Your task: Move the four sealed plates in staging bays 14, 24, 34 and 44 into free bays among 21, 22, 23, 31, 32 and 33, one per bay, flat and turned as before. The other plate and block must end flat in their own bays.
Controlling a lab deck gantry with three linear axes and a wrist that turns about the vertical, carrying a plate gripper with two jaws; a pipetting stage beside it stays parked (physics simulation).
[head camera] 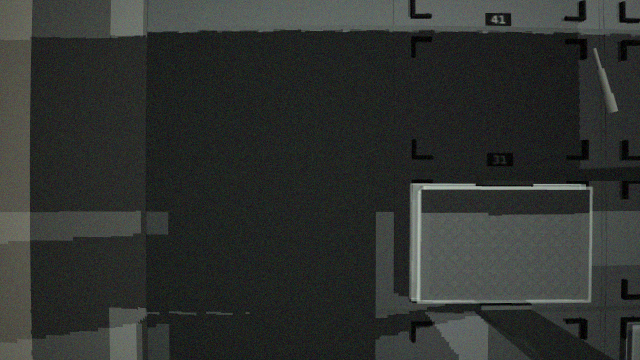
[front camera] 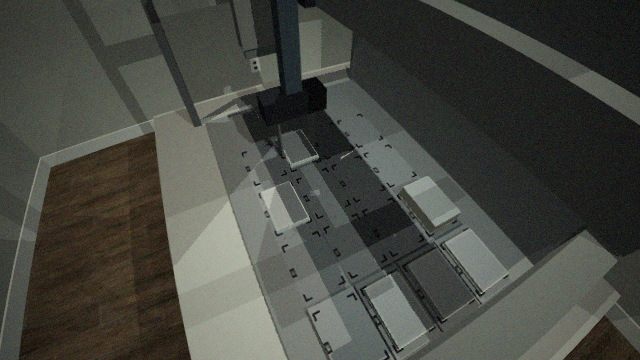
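Where they show: gripper, fingertip midpoint: [head camera: 499, 242] [front camera: 296, 147]; robot's base at its link origin: [front camera: 242, 153].
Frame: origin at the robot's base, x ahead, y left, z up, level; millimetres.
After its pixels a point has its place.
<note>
My gripper [front camera: 299, 146] {x 58, y 150, z 9 mm} [head camera: 504, 245] {x 58, y 150, z 9 mm} is shut on a sealed plate [front camera: 301, 149] {x 79, y 157, z 18 mm} [head camera: 505, 260] {x 58, y 139, z 18 mm}, its jaws against the two long sides. The plate is level and square over bay 21; whether it touches the deck is hard to tell. The far jaw is mostly hidden in the front view. Staging bay 14 [front camera: 345, 325] {x 536, y 44, z 15 mm} shows its corner marks and holds no plate. Sealed plates sit in bay 24 [front camera: 398, 312] {x 564, y 144, z 29 mm}, in bay 34 [front camera: 440, 284] {x 561, y 253, z 29 mm}, which is in shadow, and in bay 44 [front camera: 476, 260] {x 561, y 359, z 29 mm}. The other plate [front camera: 286, 206] {x 237, y 46, z 14 mm} lies flat in bay 12. The block [front camera: 431, 200] {x 395, y 361, z 42 mm} sits flat in bay 43.
Labels 31 [head camera: 500, 159] {x 64, y 211, z 0 mm} and 41 [head camera: 498, 19] {x 64, y 318, z 0 mm} show beside the held plate. A thin pale stick [front camera: 347, 154] {x 144, y 273, z 5 mm} [head camera: 606, 82] {x 144, y 269, z 5 mm} lies by the right end of bay 31 in the head view. A small pale patch [front camera: 315, 192] {x 222, y 132, z 1 mm} is near bay 22. A post [front camera: 172, 65] {x -207, y -103, z 216 mm} stands at the back left.
</note>
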